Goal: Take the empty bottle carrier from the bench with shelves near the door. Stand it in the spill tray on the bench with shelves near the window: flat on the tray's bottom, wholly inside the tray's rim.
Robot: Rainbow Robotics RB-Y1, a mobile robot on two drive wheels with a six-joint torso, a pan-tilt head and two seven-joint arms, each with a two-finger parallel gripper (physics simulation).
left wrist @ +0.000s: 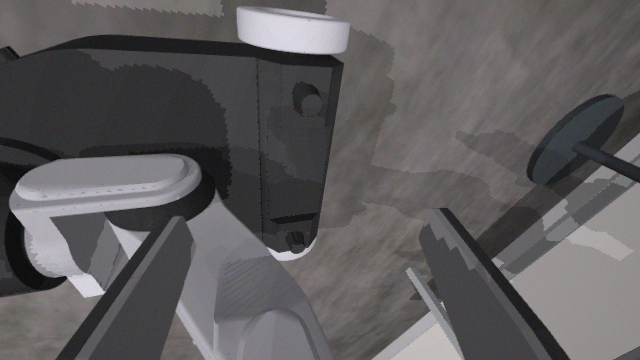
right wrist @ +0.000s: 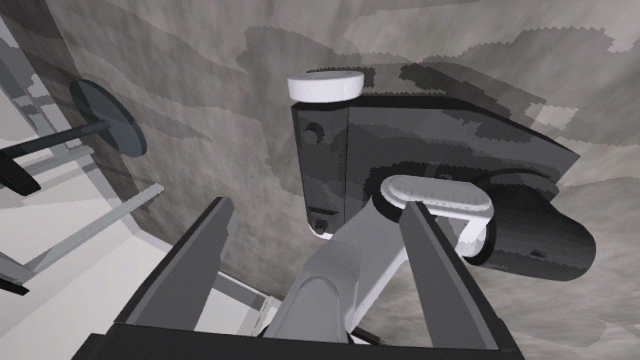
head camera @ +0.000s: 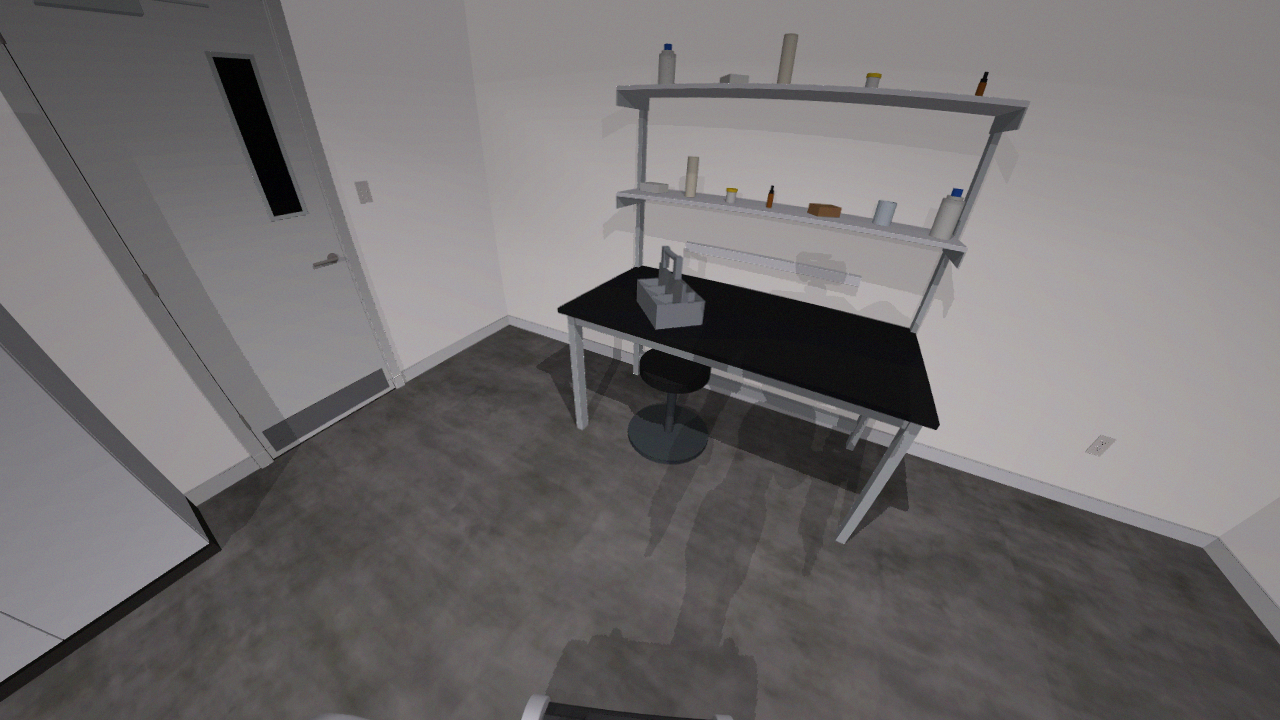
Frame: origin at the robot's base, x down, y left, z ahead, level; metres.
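Where they show: left gripper, between the fingertips: (left wrist: 310,227); right gripper, between the fingertips: (right wrist: 316,209).
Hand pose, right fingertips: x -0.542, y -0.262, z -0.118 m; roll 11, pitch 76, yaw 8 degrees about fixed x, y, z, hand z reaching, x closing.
Observation:
After its pixels a point has its place.
The grey bottle carrier (head camera: 677,313) {x -0.828, y -0.065, z 1.216 m} with its upright handle stands on the left part of the black bench top (head camera: 805,344) {x -0.763, y -0.596, z 1.151 m} near the door, in the head view. Its compartments look empty. The spill tray and the bench near the window do not show in these views. My left gripper (left wrist: 310,227) {x -0.544, y 0.233, z -0.092 m} is open and empty, with its fingers wide apart over the floor and my own base, away from the carrier. My right gripper (right wrist: 316,209) {x -0.542, y -0.262, z -0.118 m} is open and empty too, also away from the carrier.
A round black stool (head camera: 674,370) {x -0.484, y -0.081, z 1.304 m} stands at the bench's front edge, below the carrier. Two shelves with bottles and small boxes rise behind the bench; the lower shelf (head camera: 787,211) {x -1.219, y -0.504, z 1.480 m} is above the carrier. The door (head camera: 205,223) {x -1.208, y 1.953, z 1.080 m} and a white cabinet (head camera: 80,519) {x -0.477, y 1.860, z 0.165 m} are at the left.

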